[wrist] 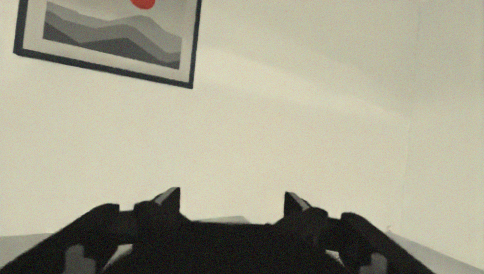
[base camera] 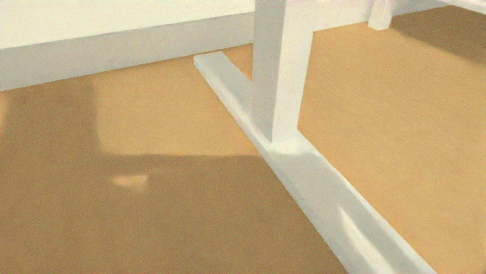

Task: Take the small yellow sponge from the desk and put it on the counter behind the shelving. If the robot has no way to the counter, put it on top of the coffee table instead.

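Places are measured from the arm's base along level axes (x ahead, y left, z up), in metres.
Pixels of known places: gripper, fingertip midpoint: (wrist: 232,201).
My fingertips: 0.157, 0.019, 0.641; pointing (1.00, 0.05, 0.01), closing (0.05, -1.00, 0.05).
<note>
Behind a point stands the place of what it marks, as x, y, z.
The small yellow sponge does not show in either view. A white upright leg (base camera: 272,70) @[0.475, -0.042, -0.239] on a long flat foot (base camera: 320,185), apparently the desk's, stands close in front of the base in the base camera view. My gripper (wrist: 232,201) @[0.157, 0.019, 0.641] is open in the wrist view, with nothing between its fingertips, and faces the wall. A grey surface (wrist: 20,245) @[0.528, 0.622, 0.324], perhaps part of the desk top, shows at the lower left behind the gripper. The counter, the shelving and the coffee table cannot be made out for certain.
A white wall base (base camera: 125,47) @[0.790, 0.301, -0.344] runs behind the foot. Another white leg (base camera: 381,15) @[1.082, -0.456, -0.347] stands at the back right. Shadows fall on the tan floor (base camera: 400,110) @[0.604, -0.340, -0.396]. A framed picture (wrist: 115,52) @[0.675, 0.505, 0.956] hangs on the wall (wrist: 300,135) @[1.120, -0.318, 0.740]. A grey strip (wrist: 440,255) @[1.225, -1.340, 0.054] shows at the lower right.
</note>
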